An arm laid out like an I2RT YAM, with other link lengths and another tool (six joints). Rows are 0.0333 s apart.
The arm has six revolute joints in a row. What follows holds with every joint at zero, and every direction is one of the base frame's.
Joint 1 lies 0.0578 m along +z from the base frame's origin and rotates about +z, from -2.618 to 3.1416 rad.
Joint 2 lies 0.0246 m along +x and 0.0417 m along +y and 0.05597 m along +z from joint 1 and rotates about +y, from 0 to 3.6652 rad.
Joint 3 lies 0.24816 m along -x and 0.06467 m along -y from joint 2 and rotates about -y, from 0 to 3.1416 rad.
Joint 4 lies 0.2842 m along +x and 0.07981 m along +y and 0.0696 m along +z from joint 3 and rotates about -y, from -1.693 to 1.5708 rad.
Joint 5 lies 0.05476 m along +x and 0.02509 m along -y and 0.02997 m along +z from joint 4 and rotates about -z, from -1.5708 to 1.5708 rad.
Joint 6 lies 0.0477 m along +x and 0.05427 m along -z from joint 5 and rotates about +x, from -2.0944 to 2.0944 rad.
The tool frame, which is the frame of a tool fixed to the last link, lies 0.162 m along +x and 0.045 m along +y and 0.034 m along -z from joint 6; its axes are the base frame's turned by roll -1.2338, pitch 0.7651 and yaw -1.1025 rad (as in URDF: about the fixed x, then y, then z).
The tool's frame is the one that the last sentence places.
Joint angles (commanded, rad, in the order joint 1, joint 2, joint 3, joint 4, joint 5, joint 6), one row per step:
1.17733, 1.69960, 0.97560, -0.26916, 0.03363, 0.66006
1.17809, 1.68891, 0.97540, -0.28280, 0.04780, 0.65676
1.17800, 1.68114, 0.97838, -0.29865, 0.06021, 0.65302
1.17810, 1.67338, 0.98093, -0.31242, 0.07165, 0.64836
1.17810, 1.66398, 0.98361, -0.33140, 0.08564, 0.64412
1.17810, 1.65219, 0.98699, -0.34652, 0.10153, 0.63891
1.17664, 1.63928, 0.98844, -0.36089, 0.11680, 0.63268
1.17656, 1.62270, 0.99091, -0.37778, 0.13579, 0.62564
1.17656, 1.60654, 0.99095, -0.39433, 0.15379, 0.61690
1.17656, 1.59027, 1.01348, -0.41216, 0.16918, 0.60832
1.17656, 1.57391, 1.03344, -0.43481, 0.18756, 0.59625
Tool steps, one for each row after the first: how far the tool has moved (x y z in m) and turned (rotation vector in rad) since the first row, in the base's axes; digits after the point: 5 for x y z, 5 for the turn. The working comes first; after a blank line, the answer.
Tool pose at each row, in the base's axes (x y z in m, rotation vector in rad; the steps are taken from these numbers as rounded here):
0.09426, 0.43850, -0.01214, -1.36417, 1.85013, 0.57494
0.09602, 0.43580, -0.01016, -1.36598, 1.84778, 0.55687
0.09789, 0.43332, -0.00835, -1.36908, 1.84726, 0.53936
0.09957, 0.43113, -0.00642, -1.37265, 1.84476, 0.52372
0.10143, 0.42781, -0.00444, -1.37704, 1.84480, 0.50344
0.10420, 0.42560, -0.00080, -1.37766, 1.83853, 0.48426
0.10726, 0.42279, 0.00266, -1.37810, 1.83253, 0.46483
0.11052, 0.41987, 0.00762, -1.37820, 1.82295, 0.44276
0.11316, 0.41607, 0.01150, -1.38195, 1.81411, 0.42031
0.11808, 0.41919, 0.02431, -1.37254, 1.79071, 0.41136
0.12261, 0.41966, 0.03555, -1.37013, 1.76994, 0.39455

0.00176, -0.00270, 0.00198, -0.00828, -0.01137, -0.00419
0.00363, -0.00518, 0.00379, -0.01794, -0.02086, -0.00784
0.00531, -0.00737, 0.00572, -0.02606, -0.03065, -0.00998
0.00717, -0.01069, 0.00770, -0.03814, -0.04091, -0.01381
0.00994, -0.01290, 0.01134, -0.04473, -0.05569, -0.01799
0.01300, -0.01571, 0.01480, -0.05158, -0.07039, -0.02244
0.01626, -0.01863, 0.01976, -0.05794, -0.08912, -0.02695
0.01890, -0.02243, 0.02364, -0.06692, -0.10688, -0.02931
0.02382, -0.01931, 0.03645, -0.05530, -0.13035, -0.03191
0.02835, -0.01884, 0.04769, -0.05271, -0.15493, -0.03308

